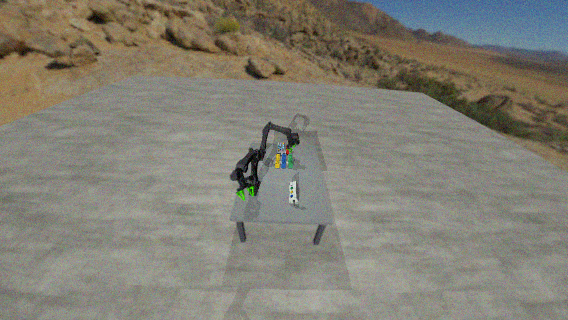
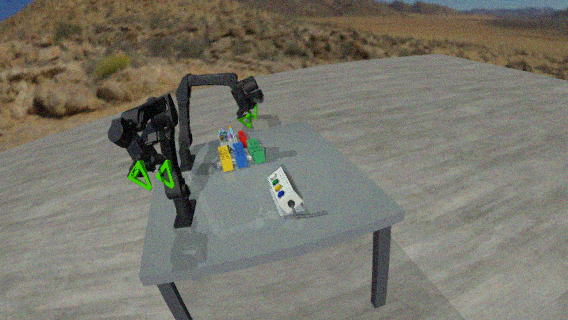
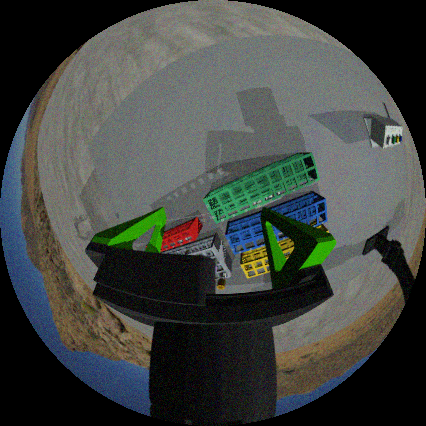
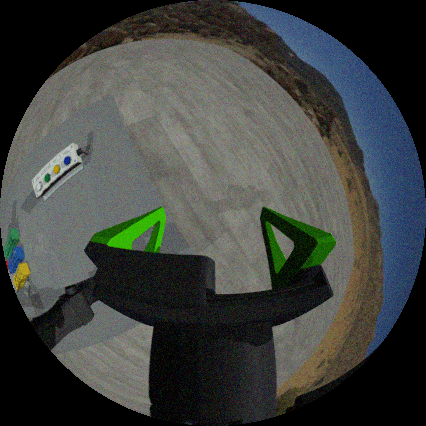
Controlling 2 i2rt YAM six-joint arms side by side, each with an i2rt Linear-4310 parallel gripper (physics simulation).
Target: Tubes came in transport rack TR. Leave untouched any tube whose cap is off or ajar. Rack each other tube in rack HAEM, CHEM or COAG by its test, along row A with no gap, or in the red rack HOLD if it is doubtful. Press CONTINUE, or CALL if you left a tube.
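Seen in the pictures: left gripper, fingertip midpoint: (image 1: 292, 150) (image 2: 253, 123) (image 3: 212, 212); right gripper, fingertip midpoint: (image 1: 248, 198) (image 2: 162, 188) (image 4: 212, 211); left arm's base, link origin: (image 1: 261, 155) (image 2: 187, 164); right arm's base, link origin: (image 1: 255, 188) (image 2: 185, 214) (image 3: 376, 238) (image 4: 89, 290).
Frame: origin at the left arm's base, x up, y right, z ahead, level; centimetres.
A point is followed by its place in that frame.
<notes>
My left gripper (image 2: 248, 118) @(z 38.4, x 14.7, y 0.1 cm) (image 3: 212, 212) @(z 38.4, x 14.7, y 0.1 cm) is open above the racks, near the red rack (image 2: 243, 138) @(z 31.7, x 5.2, y -7.9 cm) (image 3: 181, 235) @(z 32.1, x 5.6, y -10.1 cm). A grey-white rack (image 3: 223, 262) @(z 23.5, x 4.9, y -4.3 cm) stands beside it, partly hidden by the gripper; a few tubes (image 2: 226, 133) @(z 23.3, x 9.3, y -7.4 cm) show there, caps too small to judge. A green rack (image 1: 290, 160) @(z 37.5, x 5.7, y 9.1 cm) (image 2: 256, 151) @(z 37.6, x 3.0, y 8.7 cm) (image 3: 262, 186) @(z 37.4, x 5.7, y 6.2 cm), a blue rack (image 1: 283, 161) @(z 29.3, x 3.0, y 9.4 cm) (image 2: 240, 155) @(z 30.3, x 5.5, y 16.7 cm) (image 3: 240, 235) @(z 29.8, x 5.6, y 0.8 cm) and a yellow rack (image 1: 277, 161) @(z 22.8, x 5.8, y 14.2 cm) (image 2: 226, 158) @(z 22.8, x 2.9, y 10.5 cm) (image 3: 252, 267) @(z 21.5, x 5.8, y 1.6 cm) stand side by side. My right gripper (image 1: 246, 192) @(z 13.0, x 27.6, y 88.8 cm) (image 2: 152, 176) (image 4: 212, 211) @(z 13.0, x 27.6, y 88.8 cm) is open and empty, away from the racks. A white button box (image 1: 293, 192) @(z 44.0, x 6.7, y 58.8 cm) (image 2: 285, 191) @(z 45.6, x 7.2, y 62.5 cm) (image 4: 59, 167) @(z 44.0, x 6.5, y 59.0 cm) carries several coloured buttons.
The racks and button box stand on a grey table (image 1: 315, 212) @(z 68.1, x 0.0, y 72.4 cm) (image 2: 345, 200) @(z 66.5, x 0.0, y 64.6 cm). A cable (image 2: 312, 215) @(z 53.5, x 0.6, y 70.8 cm) runs from the box's end. The left arm reaches over the tube end of the racks. The right arm is folded at the table's edge.
</notes>
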